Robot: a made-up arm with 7 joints. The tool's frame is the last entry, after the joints. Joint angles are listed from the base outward. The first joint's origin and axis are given. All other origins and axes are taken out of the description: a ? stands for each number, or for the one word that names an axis. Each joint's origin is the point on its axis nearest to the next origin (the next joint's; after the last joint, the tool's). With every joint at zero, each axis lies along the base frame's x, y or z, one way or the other. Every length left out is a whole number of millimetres.
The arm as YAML. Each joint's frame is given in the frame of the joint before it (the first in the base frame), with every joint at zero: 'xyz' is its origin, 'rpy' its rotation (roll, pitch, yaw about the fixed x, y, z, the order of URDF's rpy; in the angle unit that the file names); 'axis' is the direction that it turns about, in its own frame. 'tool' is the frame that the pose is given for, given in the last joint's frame.
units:
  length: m
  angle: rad
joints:
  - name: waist
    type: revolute
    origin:
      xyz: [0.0, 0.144, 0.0]
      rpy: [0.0, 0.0, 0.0]
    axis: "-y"
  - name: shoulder
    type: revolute
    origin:
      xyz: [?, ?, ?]
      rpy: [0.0, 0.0, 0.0]
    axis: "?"
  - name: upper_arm
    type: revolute
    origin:
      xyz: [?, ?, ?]
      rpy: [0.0, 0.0, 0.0]
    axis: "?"
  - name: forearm
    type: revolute
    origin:
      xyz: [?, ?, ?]
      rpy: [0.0, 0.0, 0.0]
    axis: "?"
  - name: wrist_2
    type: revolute
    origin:
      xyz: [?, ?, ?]
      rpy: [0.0, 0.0, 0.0]
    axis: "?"
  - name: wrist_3
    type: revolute
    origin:
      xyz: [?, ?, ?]
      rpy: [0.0, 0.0, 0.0]
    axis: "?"
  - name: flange
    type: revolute
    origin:
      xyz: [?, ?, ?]
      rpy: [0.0, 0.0, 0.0]
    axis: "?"
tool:
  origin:
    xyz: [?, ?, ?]
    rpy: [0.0, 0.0, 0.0]
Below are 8 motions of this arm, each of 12 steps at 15 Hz.
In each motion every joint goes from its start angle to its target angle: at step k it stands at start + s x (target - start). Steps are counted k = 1, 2, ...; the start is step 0. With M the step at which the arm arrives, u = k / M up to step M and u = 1 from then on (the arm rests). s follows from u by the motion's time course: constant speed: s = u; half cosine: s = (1 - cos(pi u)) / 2; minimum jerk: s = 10 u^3 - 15 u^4 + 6 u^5.
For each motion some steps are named. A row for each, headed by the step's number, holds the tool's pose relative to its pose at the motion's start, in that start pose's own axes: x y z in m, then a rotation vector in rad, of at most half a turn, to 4 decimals.
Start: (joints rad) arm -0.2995 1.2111 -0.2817 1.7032 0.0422 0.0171 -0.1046
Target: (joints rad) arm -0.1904 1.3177 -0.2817 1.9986 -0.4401 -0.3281 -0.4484
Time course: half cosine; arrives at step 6
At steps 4, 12:
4: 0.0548 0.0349 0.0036 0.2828 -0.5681 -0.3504
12: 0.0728 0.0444 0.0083 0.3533 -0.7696 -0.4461

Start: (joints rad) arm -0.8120 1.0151 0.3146 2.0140 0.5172 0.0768 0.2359
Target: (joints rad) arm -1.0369 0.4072 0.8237 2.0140 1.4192 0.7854 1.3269
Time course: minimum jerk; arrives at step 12
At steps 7, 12:
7: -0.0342 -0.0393 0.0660 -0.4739 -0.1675 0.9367
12: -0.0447 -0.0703 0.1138 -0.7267 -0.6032 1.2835

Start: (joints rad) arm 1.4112 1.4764 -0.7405 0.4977 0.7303 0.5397 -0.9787
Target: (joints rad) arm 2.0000 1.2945 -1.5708 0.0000 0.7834 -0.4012 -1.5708
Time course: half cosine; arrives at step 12
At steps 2, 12:
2: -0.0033 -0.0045 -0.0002 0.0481 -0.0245 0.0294
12: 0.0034 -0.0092 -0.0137 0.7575 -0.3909 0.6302

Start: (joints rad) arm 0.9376 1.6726 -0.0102 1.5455 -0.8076 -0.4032 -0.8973
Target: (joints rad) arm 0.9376 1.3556 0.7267 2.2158 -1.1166 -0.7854 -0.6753
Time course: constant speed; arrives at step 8
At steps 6, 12:
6: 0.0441 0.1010 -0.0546 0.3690 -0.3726 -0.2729
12: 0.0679 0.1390 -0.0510 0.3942 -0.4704 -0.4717

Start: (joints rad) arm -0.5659 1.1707 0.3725 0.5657 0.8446 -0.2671 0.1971
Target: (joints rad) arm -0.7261 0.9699 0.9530 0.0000 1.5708 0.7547 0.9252
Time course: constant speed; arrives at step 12
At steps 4, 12:
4: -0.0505 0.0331 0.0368 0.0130 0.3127 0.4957
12: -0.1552 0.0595 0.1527 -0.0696 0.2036 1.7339

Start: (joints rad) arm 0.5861 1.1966 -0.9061 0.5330 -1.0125 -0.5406 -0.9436
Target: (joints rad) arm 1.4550 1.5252 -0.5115 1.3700 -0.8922 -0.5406 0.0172
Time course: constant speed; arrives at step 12
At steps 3, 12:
3: -0.0472 0.0866 -0.0331 0.1313 0.0980 -0.0730
12: -0.0929 0.3683 0.0793 0.4291 0.4569 -0.4270

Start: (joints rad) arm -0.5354 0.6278 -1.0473 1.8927 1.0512 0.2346 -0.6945
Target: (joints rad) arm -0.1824 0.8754 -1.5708 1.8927 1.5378 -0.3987 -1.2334
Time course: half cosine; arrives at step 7
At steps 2, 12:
2: 0.0011 0.0064 0.0017 0.0742 -0.0037 0.0593
12: 0.0027 0.0528 0.0217 0.6198 0.0834 0.3484

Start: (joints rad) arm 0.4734 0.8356 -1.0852 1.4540 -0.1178 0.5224 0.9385
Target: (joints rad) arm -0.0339 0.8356 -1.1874 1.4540 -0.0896 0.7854 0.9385
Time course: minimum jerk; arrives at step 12
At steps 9, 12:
9: -0.0322 -0.1701 -0.0983 -0.5274 0.2489 0.2041
12: -0.0352 -0.1926 -0.1038 -0.5878 0.2821 0.2216

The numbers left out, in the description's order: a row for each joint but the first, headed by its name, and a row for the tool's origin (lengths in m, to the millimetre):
shoulder: xyz 0.0 0.0 0.0, axis +x
upper_arm: xyz 0.0 0.0 -0.316, axis +z
forearm: xyz 0.0 0.0 0.0, axis -y
wrist_2: xyz 0.0 0.0 -0.233, axis +z
wrist_3: xyz 0.0 0.0 0.0, axis +y
flange: xyz 0.0 0.0 0.0, axis -x
tool: xyz 0.0 0.0 0.0

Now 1 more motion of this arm.
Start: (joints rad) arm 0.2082 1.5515 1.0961 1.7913 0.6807 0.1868 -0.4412
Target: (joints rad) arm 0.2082 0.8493 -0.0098 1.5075 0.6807 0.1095 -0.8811
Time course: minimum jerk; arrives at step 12
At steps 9, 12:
9: -0.1883 -0.1257 0.3232 -0.0704 1.1134 -0.1185
12: -0.1822 -0.1447 0.3701 -0.1117 1.2186 -0.1330

